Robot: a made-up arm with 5 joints.
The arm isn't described. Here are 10 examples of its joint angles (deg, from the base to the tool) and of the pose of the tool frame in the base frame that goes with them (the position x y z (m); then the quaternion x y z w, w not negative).
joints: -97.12 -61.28 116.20 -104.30 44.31
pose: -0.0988 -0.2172 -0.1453 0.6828 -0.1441 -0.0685 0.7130
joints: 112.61 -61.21 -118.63 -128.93 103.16
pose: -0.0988 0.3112 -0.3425 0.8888 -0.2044 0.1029 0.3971
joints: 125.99 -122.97 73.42 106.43 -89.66
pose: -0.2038 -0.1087 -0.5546 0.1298 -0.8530 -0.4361 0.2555
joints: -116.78 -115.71 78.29 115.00 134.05
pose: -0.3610 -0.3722 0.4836 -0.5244 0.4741 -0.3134 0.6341
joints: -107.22 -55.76 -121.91 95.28 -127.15
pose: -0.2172 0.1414 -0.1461 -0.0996 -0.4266 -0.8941 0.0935
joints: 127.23 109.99 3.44 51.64 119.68
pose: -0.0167 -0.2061 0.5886 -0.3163 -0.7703 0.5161 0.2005
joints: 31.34 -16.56 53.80 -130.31 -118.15
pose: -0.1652 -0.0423 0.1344 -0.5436 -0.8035 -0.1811 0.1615
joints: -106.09 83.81 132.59 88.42 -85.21
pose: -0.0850 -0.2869 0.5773 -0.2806 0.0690 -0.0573 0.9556
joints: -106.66 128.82 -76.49 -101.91 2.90
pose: -0.0934 -0.0762 0.4836 -0.5273 0.3722 -0.2613 0.7178
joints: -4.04 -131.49 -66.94 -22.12 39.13
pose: 0.1388 0.1926 -0.3022 0.7159 -0.5120 -0.0754 0.4687
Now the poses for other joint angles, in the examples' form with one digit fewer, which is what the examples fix.
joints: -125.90 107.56 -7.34 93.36 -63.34
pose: -0.255 0.444 0.244 -0.913 -0.077 -0.270 0.298
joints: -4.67 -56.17 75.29 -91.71 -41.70
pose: 0.013 -0.226 0.146 0.044 -0.740 -0.172 0.649
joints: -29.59 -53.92 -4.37 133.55 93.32
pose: 0.080 -0.181 0.631 -0.735 0.075 0.283 0.612
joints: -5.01 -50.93 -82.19 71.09 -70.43
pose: -0.139 -0.339 -0.069 0.005 -0.863 -0.133 0.488
